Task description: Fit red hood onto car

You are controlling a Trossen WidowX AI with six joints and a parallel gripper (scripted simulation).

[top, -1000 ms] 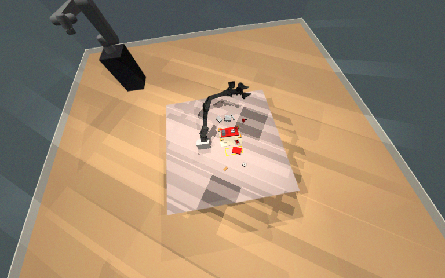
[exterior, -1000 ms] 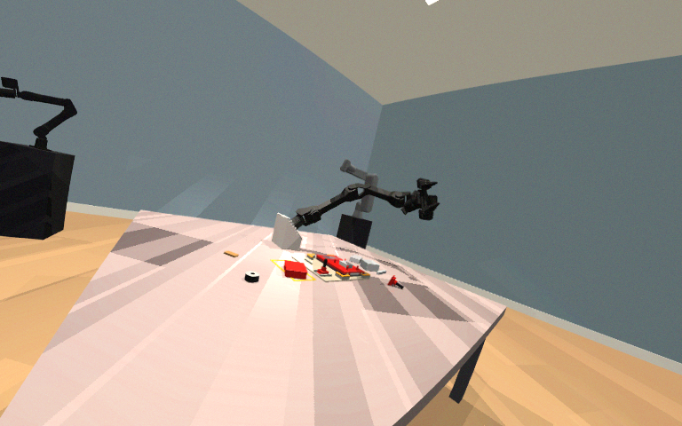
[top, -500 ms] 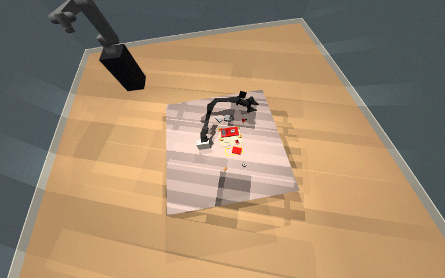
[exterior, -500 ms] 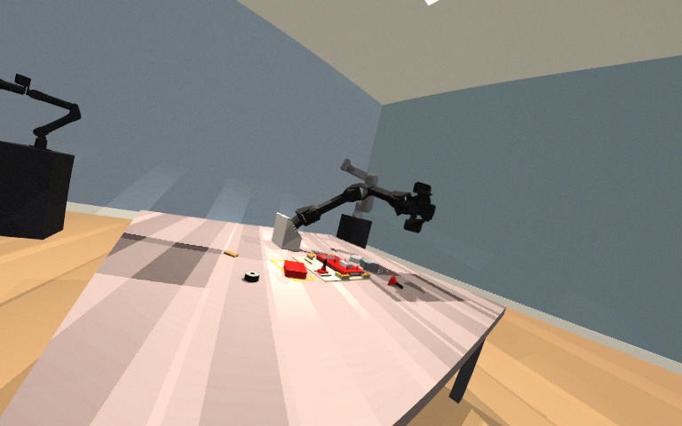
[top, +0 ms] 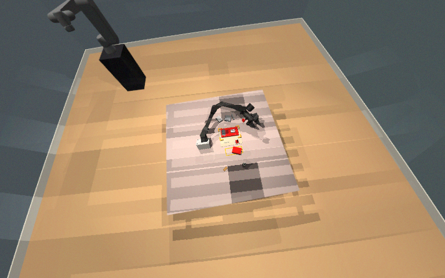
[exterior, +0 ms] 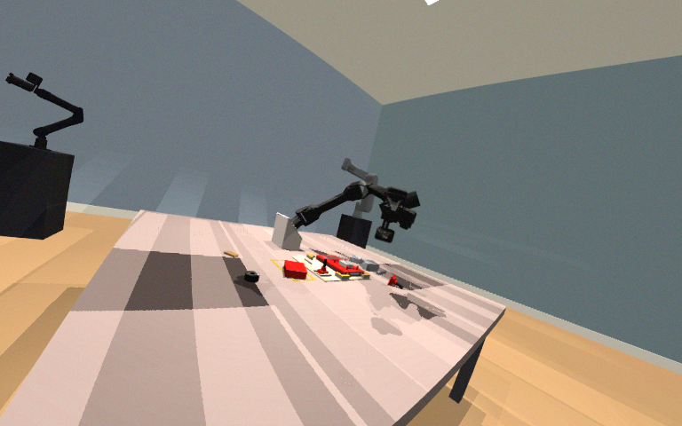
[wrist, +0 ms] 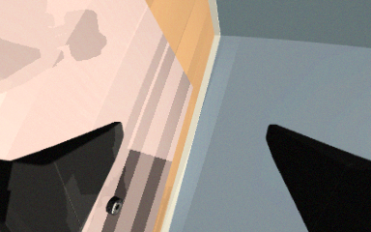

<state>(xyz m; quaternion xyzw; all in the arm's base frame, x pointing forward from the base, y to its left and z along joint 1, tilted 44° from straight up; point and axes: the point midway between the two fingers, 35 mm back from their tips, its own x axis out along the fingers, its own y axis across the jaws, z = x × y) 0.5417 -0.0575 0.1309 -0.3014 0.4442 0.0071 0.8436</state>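
Right now my gripper tip is 22 cm past the red hood, 15 cm to the left of it and 22 cm above it. Round my gripper tip: black wheel: 17 cm behind, 31 cm to the right, 23 cm below; then tan piece: 37 cm behind, 33 cm to the right, 23 cm below.
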